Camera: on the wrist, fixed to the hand. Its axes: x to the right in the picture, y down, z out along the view.
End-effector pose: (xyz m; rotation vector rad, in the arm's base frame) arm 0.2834 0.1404 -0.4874 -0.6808 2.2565 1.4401
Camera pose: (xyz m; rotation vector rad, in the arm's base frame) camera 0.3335 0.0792 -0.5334 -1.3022 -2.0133 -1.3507
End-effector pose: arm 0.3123 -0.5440 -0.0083 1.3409 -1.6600 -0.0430
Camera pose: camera 0.3974 -0.5572 -0.0390 -0.3250 -2.3962 0.8657
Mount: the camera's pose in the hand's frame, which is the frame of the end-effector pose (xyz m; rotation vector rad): -0.0034 -0.0846 -0.0345 0.0493 -0.1431 1.6568
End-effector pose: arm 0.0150 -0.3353 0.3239 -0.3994 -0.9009 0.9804
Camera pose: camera 0.0877 -0.3793 0.3577 -1.0954 -0.5222 2.5403
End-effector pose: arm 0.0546 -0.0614 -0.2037 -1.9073 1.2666 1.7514
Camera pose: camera 0.1399 -0.0343 -0.2224 0.2109 -2.0595 -1.4047
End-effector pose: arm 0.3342 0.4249 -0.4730 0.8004 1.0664 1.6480
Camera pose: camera 0.3367 0.4238 -0.5644 -1.7207 -0.1060 -2.2594
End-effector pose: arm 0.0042 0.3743 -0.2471 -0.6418 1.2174 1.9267
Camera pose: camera 0.0752 0.3640 -0.3038 -0.6420 -1.3456 -2.1369
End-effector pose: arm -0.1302 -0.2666 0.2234 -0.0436 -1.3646 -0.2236
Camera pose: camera -0.1131 -0.3544 0.2046 -1.1016 -1.0870 1.2106
